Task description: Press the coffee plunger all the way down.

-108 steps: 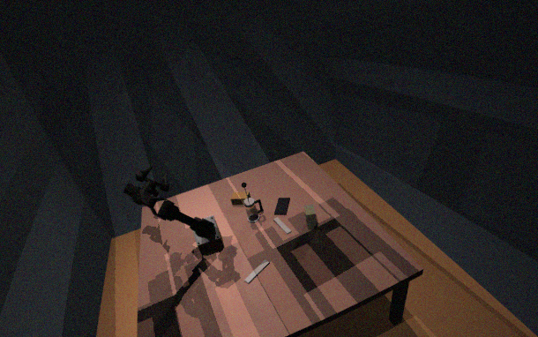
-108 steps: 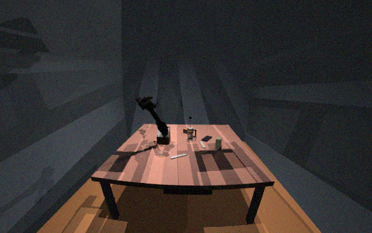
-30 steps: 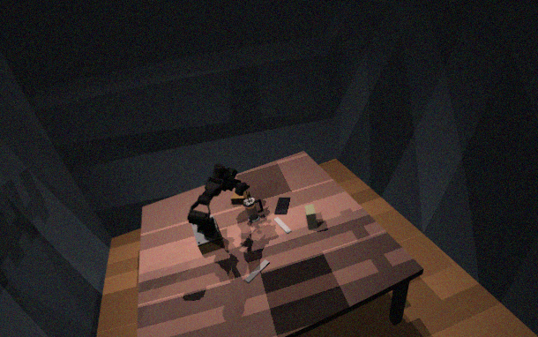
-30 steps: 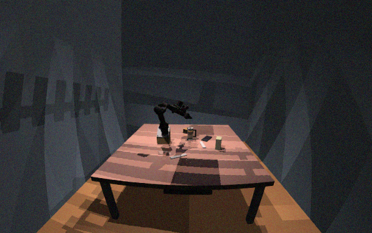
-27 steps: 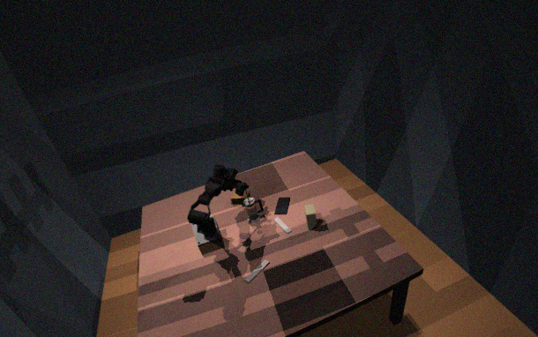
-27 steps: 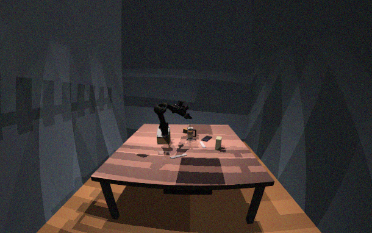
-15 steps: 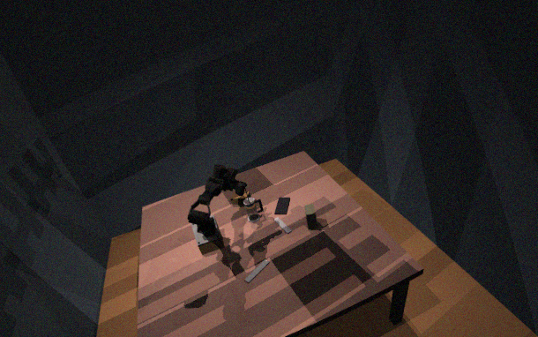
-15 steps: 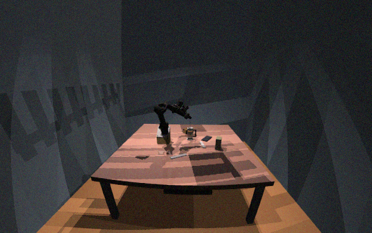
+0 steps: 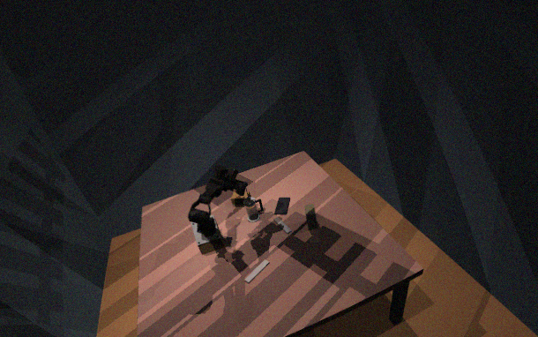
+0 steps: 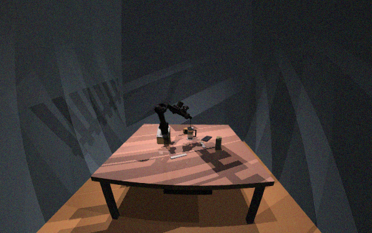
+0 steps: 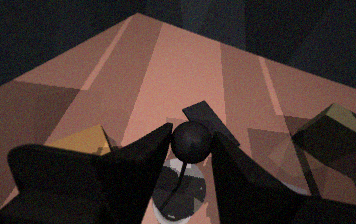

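Right now my gripper tip is 1 cm short of the coffee press and 13 cm above it.
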